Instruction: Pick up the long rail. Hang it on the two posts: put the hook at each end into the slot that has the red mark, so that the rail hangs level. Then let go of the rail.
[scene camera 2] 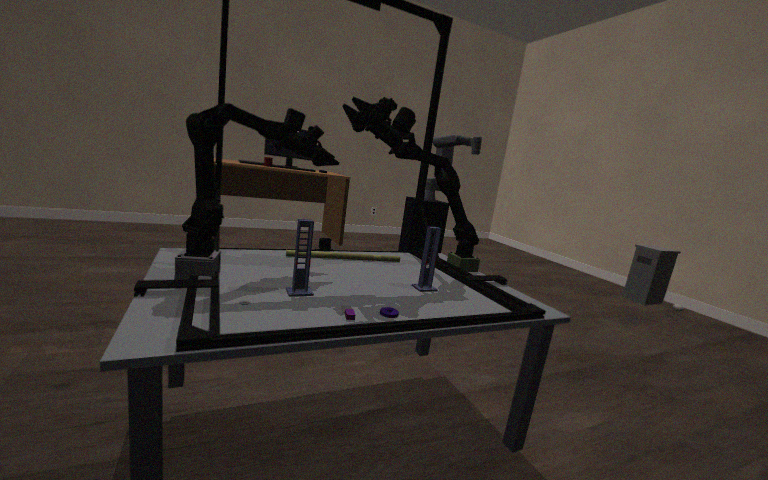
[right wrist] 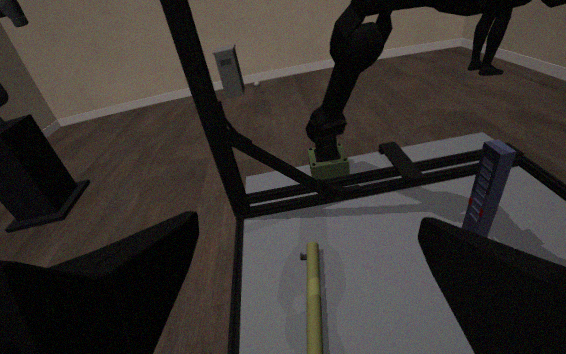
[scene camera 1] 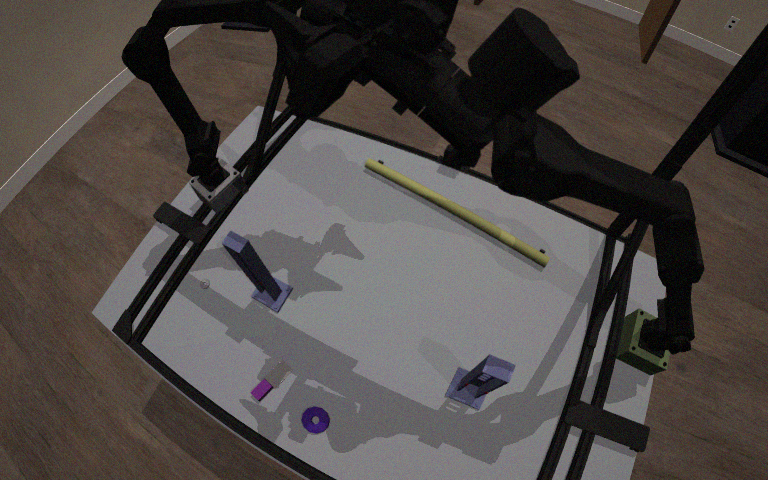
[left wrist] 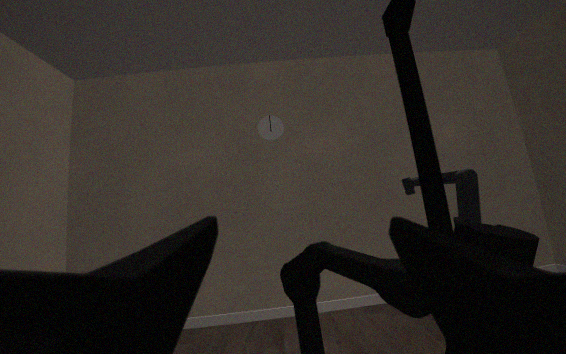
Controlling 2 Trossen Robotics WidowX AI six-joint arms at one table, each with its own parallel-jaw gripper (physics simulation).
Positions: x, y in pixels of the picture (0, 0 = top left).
left gripper: open, holds nothing
right gripper: open, holds nothing
a long yellow rail (scene camera 1: 539, 257): on the table
